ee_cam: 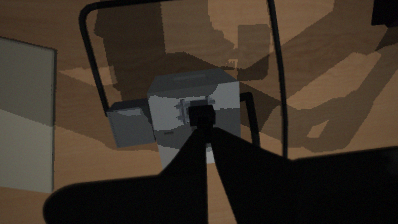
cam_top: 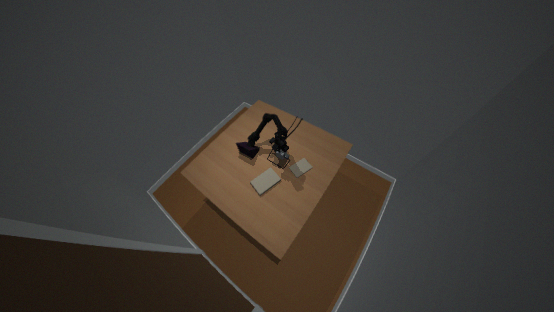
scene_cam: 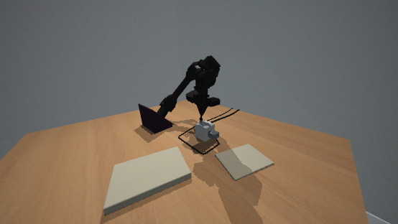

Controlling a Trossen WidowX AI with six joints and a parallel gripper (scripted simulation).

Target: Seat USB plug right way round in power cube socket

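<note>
Now: the black USB plug 20 mm below my gripper tip. From my gripper tip the other things lie so: thick beige slab 290 mm to the right, 120 mm below, 20 mm ahead; thin beige plate 230 mm ahead, 130 mm below.
</note>
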